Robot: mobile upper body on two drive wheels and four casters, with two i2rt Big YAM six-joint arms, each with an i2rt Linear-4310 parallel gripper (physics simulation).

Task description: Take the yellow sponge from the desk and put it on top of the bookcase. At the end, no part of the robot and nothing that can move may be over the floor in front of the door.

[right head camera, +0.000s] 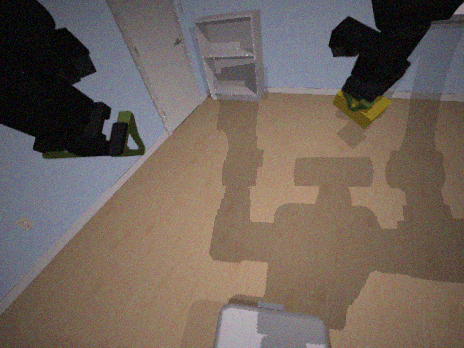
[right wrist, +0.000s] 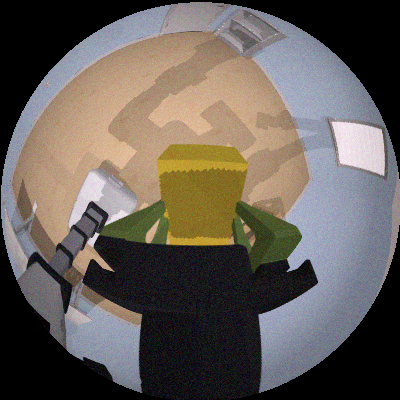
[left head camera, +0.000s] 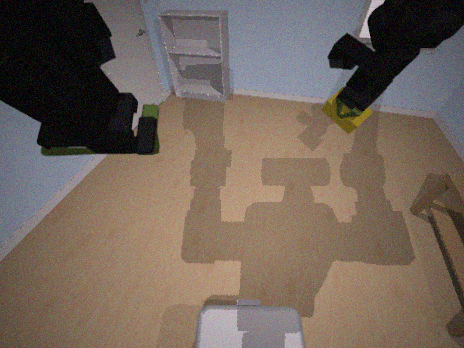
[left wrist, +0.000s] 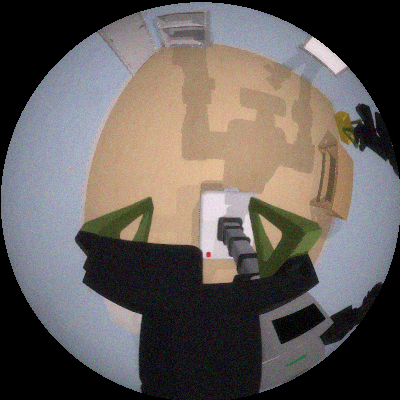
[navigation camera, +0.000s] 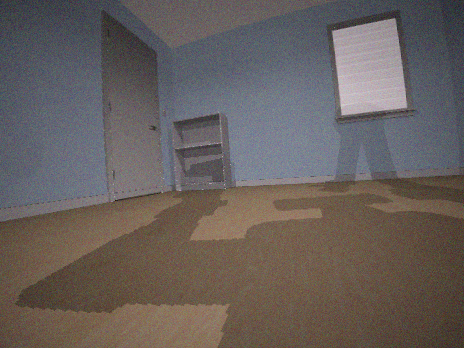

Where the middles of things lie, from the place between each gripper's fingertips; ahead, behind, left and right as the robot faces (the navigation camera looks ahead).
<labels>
I see the yellow sponge (right head camera: 364,117) 460 mm to the right of my left hand, 260 mm ahead of it and 80 mm below it.
The yellow sponge lies right at my right hand.
</labels>
